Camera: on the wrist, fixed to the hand. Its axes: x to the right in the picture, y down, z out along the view.
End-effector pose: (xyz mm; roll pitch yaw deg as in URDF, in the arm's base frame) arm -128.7 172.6 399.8 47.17 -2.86 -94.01
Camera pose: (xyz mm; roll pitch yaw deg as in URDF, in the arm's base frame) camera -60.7 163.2 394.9 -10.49 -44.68 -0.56
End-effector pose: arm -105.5 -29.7 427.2 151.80 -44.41 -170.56
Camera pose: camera -64.0 -10.3 478.5 -137.22 -20.99 76.65
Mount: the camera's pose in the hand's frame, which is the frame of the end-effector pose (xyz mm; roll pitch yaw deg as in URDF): 4.4 42.8 -53.7 -6.01 2.39 90.44
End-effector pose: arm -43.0 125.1 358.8 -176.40 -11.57 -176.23
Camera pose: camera -40.1 171.5 409.6 -174.47 1.27 93.58
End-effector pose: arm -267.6 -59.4 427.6 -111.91 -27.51 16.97
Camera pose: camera -236.0 -118.5 412.2 -134.72 54.28 -27.85
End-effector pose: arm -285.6 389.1 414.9 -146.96 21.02 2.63
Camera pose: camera -270.7 324.6 433.6 149.69 28.24 -99.83
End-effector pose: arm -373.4 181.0 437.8 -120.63 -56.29 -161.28
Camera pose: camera -405.0 242.1 436.2 -116.09 28.15 160.55
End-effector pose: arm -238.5 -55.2 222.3 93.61 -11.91 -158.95
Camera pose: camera -215.4 -100.8 268.3 -101.59 -77.59 26.74
